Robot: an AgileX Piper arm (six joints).
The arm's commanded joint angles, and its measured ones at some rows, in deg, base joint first. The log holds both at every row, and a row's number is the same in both.
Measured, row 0:
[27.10, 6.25, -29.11, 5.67, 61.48, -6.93]
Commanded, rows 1 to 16:
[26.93, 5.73, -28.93, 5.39, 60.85, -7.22]
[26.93, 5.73, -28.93, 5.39, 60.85, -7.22]
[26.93, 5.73, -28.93, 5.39, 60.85, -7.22]
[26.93, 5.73, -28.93, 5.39, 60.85, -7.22]
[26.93, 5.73, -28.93, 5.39, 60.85, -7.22]
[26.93, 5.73, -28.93, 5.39, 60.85, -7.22]
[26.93, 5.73, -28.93, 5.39, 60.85, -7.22]
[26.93, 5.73, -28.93, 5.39, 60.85, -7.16]
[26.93, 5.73, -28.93, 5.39, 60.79, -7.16]
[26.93, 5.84, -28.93, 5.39, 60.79, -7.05]
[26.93, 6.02, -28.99, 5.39, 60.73, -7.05]
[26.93, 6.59, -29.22, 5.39, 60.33, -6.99]
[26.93, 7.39, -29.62, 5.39, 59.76, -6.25]
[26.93, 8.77, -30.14, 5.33, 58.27, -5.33]
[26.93, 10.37, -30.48, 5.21, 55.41, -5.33]
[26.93, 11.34, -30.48, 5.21, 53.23, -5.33]
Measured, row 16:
[27.10, 10.20, -29.97, 5.61, 56.72, -5.96]
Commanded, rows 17 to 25:
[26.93, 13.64, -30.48, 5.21, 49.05, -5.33]
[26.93, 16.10, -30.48, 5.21, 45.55, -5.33]
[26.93, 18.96, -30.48, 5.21, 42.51, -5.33]
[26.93, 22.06, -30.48, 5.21, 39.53, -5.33]
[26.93, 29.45, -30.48, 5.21, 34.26, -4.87]
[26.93, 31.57, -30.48, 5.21, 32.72, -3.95]
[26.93, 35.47, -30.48, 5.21, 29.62, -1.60]
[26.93, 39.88, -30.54, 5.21, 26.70, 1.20]
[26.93, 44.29, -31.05, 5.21, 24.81, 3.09]
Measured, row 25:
[27.10, 39.30, -30.02, 5.61, 28.59, 0.00]
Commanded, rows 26 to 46:
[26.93, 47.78, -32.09, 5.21, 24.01, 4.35]
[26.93, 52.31, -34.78, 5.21, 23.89, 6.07]
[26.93, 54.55, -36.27, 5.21, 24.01, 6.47]
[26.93, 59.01, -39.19, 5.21, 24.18, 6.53]
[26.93, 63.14, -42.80, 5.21, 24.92, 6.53]
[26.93, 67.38, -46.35, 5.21, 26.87, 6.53]
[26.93, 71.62, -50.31, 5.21, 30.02, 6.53]
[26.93, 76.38, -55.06, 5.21, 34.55, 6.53]
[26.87, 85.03, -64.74, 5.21, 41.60, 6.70]
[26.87, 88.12, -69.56, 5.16, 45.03, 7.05]
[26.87, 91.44, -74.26, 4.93, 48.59, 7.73]
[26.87, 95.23, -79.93, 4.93, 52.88, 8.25]
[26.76, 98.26, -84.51, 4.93, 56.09, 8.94]
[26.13, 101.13, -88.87, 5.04, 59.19, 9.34]
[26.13, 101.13, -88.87, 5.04, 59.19, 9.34]
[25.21, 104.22, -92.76, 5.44, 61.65, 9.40]
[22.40, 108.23, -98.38, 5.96, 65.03, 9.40]
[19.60, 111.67, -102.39, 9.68, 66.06, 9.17]
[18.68, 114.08, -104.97, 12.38, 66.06, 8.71]
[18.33, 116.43, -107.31, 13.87, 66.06, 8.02]
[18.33, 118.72, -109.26, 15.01, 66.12, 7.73]
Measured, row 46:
[18.51, 115.97, -106.80, 12.78, 65.60, 8.59]
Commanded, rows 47 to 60:
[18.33, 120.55, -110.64, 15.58, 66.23, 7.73]
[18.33, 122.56, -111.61, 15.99, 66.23, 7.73]
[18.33, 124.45, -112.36, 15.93, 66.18, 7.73]
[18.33, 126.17, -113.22, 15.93, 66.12, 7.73]
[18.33, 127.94, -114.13, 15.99, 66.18, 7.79]
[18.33, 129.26, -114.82, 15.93, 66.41, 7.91]
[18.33, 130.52, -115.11, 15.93, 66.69, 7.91]
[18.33, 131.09, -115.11, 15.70, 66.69, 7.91]
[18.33, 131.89, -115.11, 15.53, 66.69, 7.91]
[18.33, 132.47, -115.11, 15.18, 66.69, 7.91]
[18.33, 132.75, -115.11, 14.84, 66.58, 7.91]
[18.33, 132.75, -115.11, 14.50, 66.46, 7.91]
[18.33, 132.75, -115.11, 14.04, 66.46, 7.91]
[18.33, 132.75, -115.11, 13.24, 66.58, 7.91]
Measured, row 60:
[18.51, 132.64, -114.76, 14.55, 66.23, 8.54]
